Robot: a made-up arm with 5 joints.
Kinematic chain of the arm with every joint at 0, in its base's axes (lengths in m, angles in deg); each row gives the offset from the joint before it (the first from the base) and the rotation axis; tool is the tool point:
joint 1: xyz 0 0 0.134 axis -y
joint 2: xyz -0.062 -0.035 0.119 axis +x
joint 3: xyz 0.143 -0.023 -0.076 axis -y
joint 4: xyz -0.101 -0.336 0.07 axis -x
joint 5: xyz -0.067 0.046 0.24 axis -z
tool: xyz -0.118 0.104 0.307
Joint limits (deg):
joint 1: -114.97..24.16
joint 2: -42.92..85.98
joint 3: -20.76..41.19
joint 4: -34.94..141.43
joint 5: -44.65..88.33
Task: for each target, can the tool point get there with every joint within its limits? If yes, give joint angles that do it. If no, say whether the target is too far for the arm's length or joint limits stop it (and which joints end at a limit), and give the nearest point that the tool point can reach.
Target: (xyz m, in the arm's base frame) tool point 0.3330 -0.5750 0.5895
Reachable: yes | joints -46.00 20.73 -9.67 -14.20 -1.30
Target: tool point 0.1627 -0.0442 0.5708
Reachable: yes | joints -36.89 25.33 1.83 37.42 36.51
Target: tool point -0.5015 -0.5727 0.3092
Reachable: yes | joints -2.06 28.69 30.47 -18.46 -27.75
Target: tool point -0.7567 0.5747 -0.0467
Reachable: no: joint limits stop it (at a limit: joint 3, joint 4) | nearest point -0.4128 0.3412 0.0354 | short by 0.424 m
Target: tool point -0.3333 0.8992 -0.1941
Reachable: no: joint limits stop it (at a limit: joint 2, joint 3, joint 4) | nearest point -0.1798 0.5306 -0.0429 | short by 0.427 m
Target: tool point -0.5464 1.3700 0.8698
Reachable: no: too far | nearest point -0.1418 0.4645 0.3250 | short by 1.132 m
